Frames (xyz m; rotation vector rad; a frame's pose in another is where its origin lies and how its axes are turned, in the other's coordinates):
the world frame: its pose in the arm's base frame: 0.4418 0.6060 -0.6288 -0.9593 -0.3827 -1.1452
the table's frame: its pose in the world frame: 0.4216 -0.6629 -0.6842 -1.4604 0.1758 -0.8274
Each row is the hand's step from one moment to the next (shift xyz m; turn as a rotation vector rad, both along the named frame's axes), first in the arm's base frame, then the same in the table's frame.
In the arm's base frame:
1: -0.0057 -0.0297 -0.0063 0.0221 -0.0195 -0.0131
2: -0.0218 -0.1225 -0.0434 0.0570 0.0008 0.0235
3: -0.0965 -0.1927 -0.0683 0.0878 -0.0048 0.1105
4: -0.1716 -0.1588 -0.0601 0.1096 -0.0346 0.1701
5: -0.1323 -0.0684 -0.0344 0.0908 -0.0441 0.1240
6: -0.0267 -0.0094 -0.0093 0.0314 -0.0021 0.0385
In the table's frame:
1: 0.0002 0.0308 -0.0020 -0.0127 0.0189 0.0228
2: -0.0164 0.1305 -0.0088 0.0136 -0.0124 0.0588
3: -0.0159 0.2127 -0.0748 0.0942 -0.0282 0.1014
4: -0.0022 0.1872 -0.1524 0.1539 -0.0139 0.1351
5: 0.0001 0.0894 -0.1240 0.1139 0.0069 0.1120
6: -0.0031 0.0142 -0.0260 0.0328 -0.0095 0.0362

